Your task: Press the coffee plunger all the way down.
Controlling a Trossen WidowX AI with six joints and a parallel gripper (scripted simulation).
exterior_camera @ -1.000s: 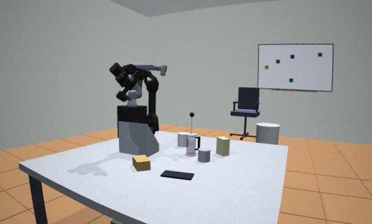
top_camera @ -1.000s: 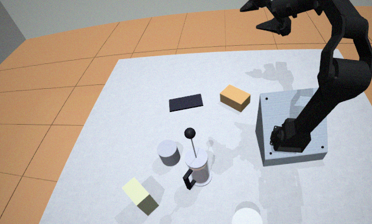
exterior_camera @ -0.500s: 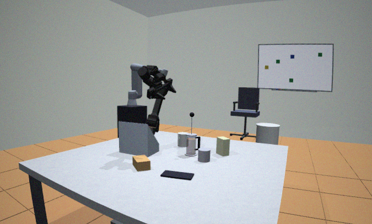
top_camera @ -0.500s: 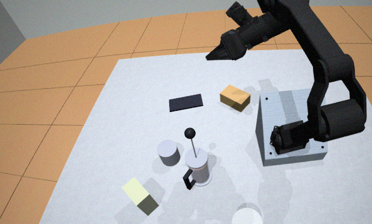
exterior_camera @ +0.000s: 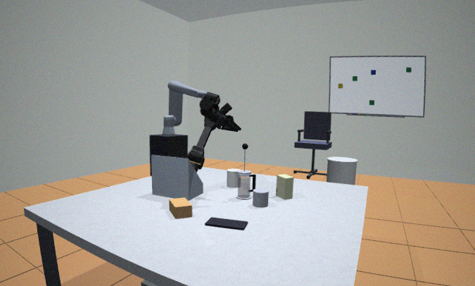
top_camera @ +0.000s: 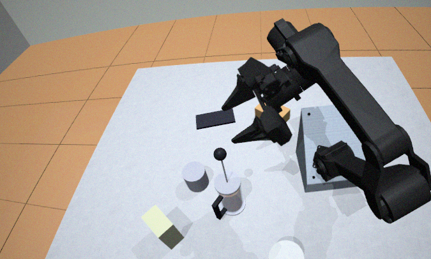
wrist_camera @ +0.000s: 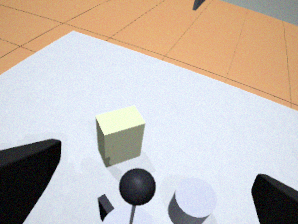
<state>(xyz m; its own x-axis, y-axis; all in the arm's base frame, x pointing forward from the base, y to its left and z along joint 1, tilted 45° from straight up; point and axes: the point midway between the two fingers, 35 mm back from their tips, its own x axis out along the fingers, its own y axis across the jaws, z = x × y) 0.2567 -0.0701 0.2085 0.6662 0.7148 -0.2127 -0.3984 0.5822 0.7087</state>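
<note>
The glass coffee press lies 21 cm below my gripper tip, 3 cm to the left of it and 3 cm ahead of it. Also, from my gripper tip: grey cylinder: 30 cm below, 15 cm ahead, 4 cm to the right; then orange block: 34 cm to the right, 31 cm below, 6 cm behind.
</note>
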